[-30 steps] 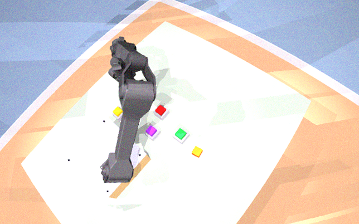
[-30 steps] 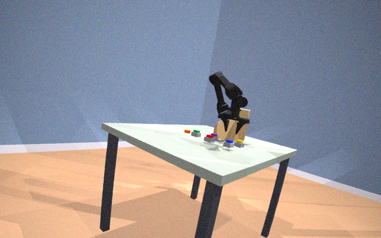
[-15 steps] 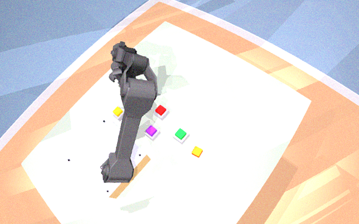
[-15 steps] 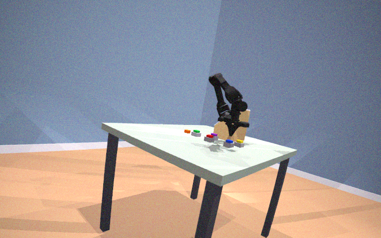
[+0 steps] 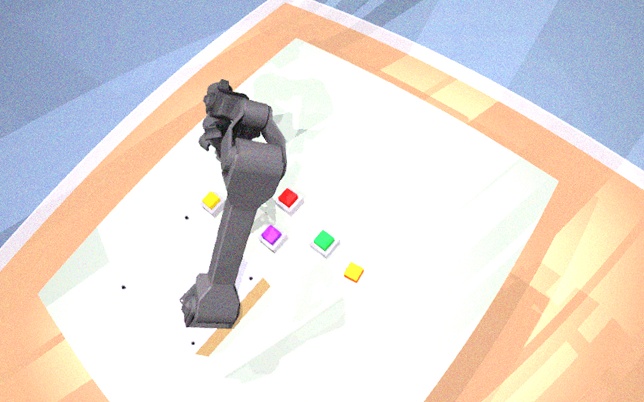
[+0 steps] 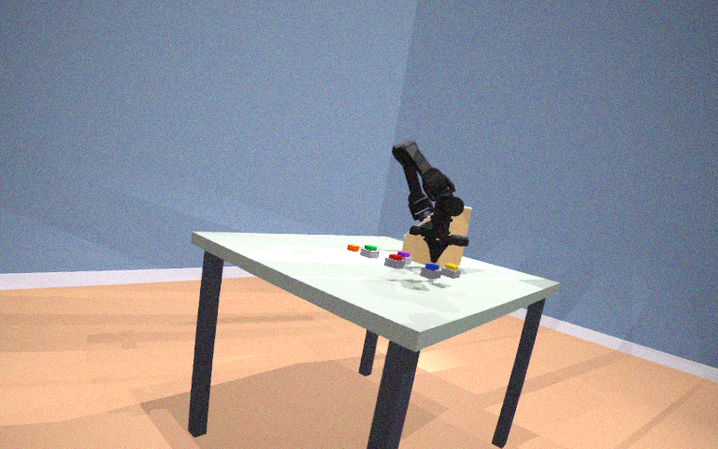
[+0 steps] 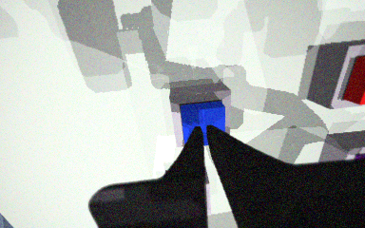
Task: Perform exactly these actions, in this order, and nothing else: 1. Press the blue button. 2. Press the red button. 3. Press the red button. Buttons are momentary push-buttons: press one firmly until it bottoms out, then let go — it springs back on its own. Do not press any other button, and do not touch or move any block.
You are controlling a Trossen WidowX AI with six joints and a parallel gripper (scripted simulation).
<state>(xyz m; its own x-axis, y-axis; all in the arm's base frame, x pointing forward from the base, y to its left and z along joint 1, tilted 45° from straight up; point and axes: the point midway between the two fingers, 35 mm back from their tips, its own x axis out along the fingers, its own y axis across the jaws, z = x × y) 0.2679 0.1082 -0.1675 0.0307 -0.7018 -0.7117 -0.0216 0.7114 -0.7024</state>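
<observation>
Right now my gripper tip is 13 cm to the left of the red button, 2 cm short of it and 1 cm above it. Also, from my gripper tip: purple button (16 cm to the right, 7 cm behind, 1 cm below); blue button (1 cm below); yellow button (10 cm behind, 2 cm to the left, 1 cm below).
</observation>
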